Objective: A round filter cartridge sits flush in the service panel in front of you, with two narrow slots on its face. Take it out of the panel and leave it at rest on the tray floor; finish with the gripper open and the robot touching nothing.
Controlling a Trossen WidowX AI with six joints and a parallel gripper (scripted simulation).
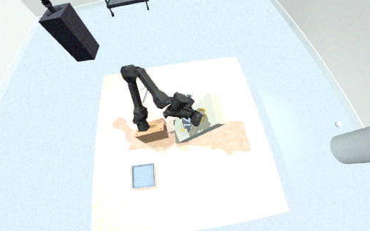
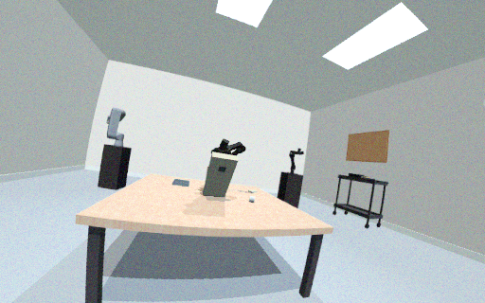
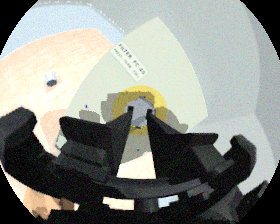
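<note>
The round filter cartridge lies 1 cm below my gripper tip and 1 cm ahead of it. Round my gripper tip: service panel (8 cm below, 3 cm behind); then blue tray (40 cm behind, 33 cm to the right, 26 cm below).
</note>
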